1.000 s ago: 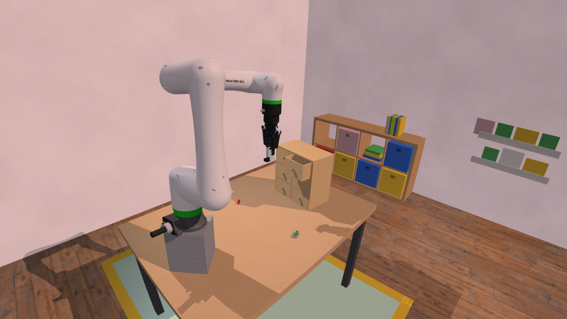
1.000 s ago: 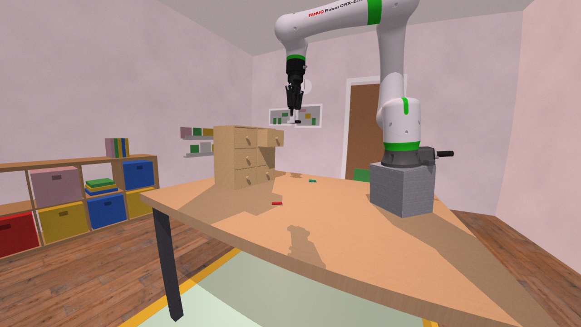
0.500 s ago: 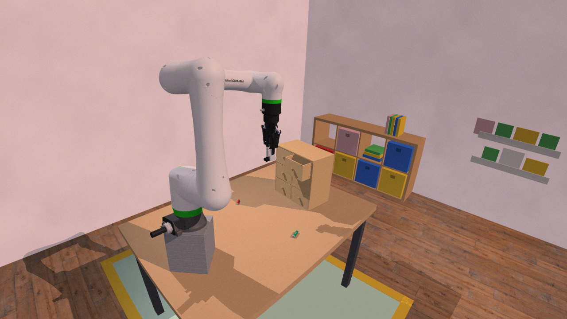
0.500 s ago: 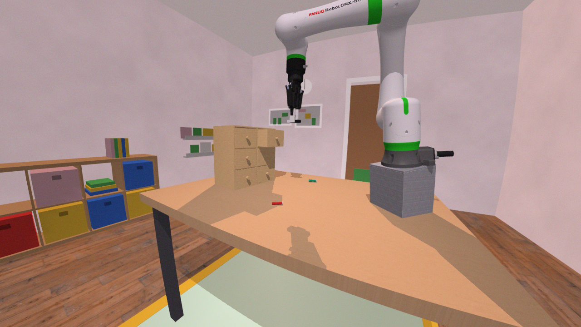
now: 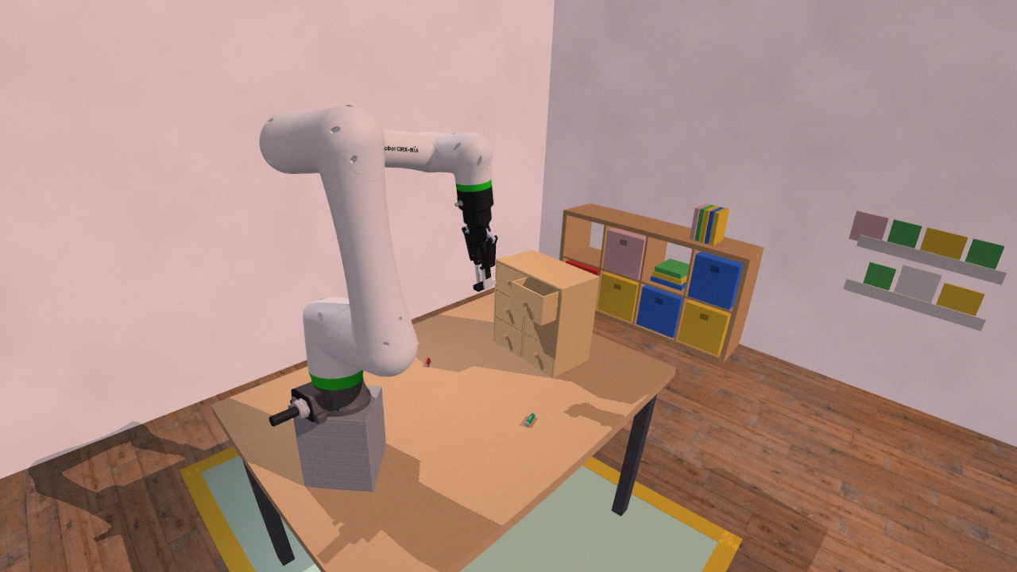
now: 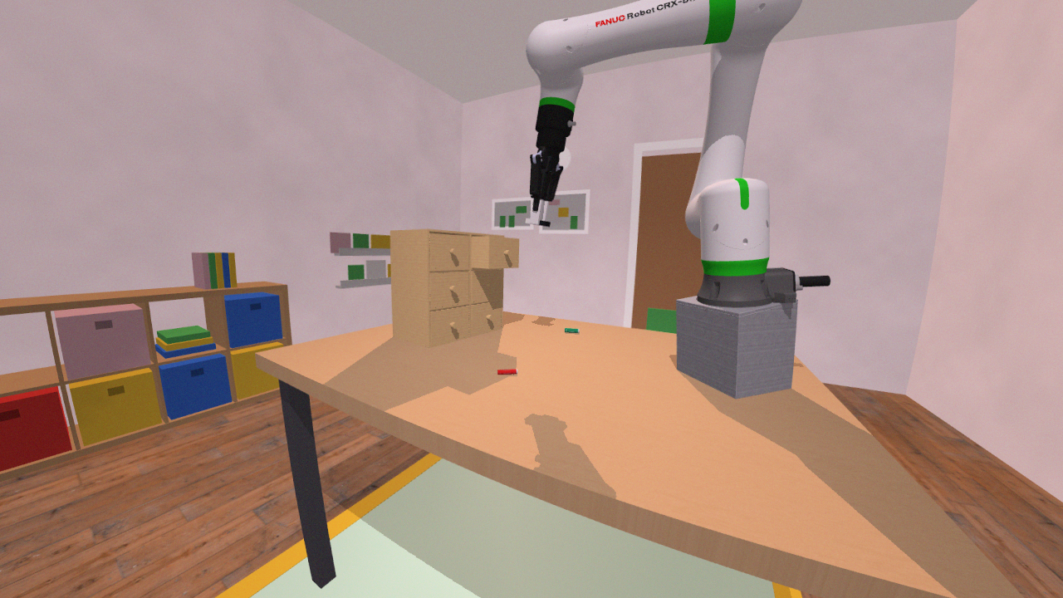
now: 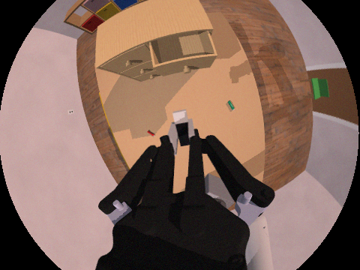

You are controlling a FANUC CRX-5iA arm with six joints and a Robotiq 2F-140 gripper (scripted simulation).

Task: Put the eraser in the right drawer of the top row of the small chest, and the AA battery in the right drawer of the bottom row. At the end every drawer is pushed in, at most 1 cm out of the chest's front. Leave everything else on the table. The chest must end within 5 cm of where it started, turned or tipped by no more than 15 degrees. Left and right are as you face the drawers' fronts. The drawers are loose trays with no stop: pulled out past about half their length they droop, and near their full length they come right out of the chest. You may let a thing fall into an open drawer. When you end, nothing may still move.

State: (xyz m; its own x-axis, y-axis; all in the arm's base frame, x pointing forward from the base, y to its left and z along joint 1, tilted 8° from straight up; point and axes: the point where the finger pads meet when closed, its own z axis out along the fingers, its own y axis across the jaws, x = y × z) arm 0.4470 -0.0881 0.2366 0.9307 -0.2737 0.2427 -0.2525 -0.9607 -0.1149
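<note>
My hand is 10 mm short of the eraser and 30 mm above it. The rest, counted from my hand: green AA battery 60 mm behind, 220 mm to the right, 370 mm below; then red object 10 mm behind, 220 mm to the left, 370 mm below.
</note>
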